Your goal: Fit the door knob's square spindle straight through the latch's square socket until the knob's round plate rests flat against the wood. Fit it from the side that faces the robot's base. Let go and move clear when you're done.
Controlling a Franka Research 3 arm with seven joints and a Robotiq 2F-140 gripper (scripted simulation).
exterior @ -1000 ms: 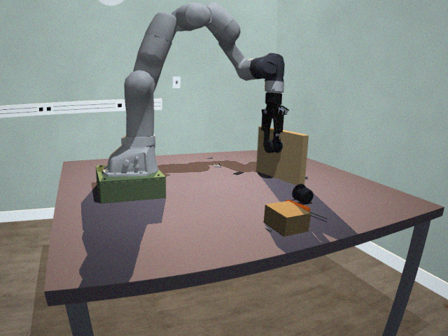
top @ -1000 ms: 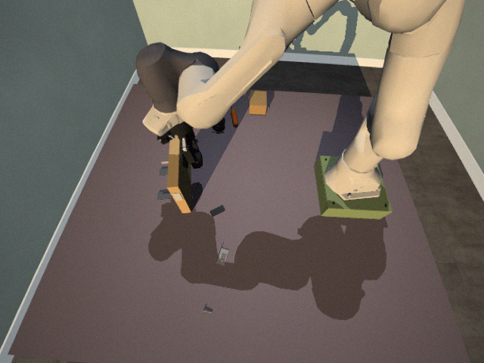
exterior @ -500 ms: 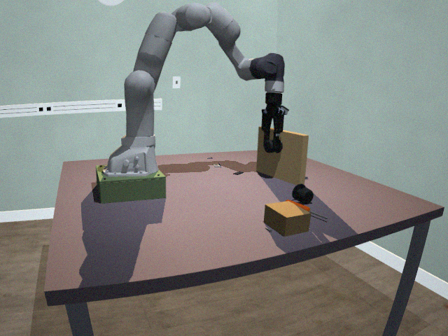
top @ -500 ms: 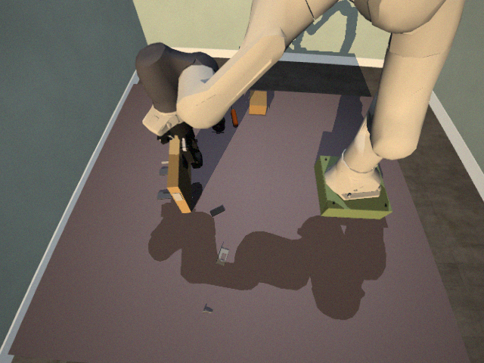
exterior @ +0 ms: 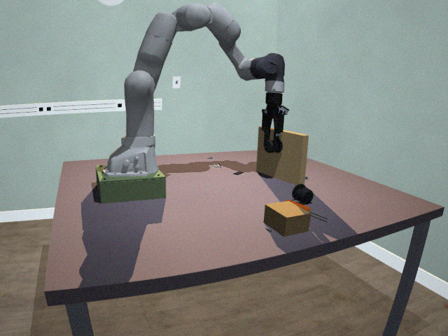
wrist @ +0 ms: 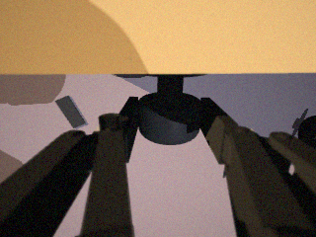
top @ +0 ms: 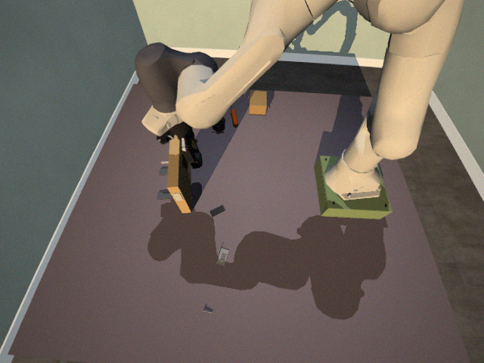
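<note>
Now: the wooden door panel 6 cm ahead of my hand, 5 cm below it and 1 cm to the left of it.
</note>
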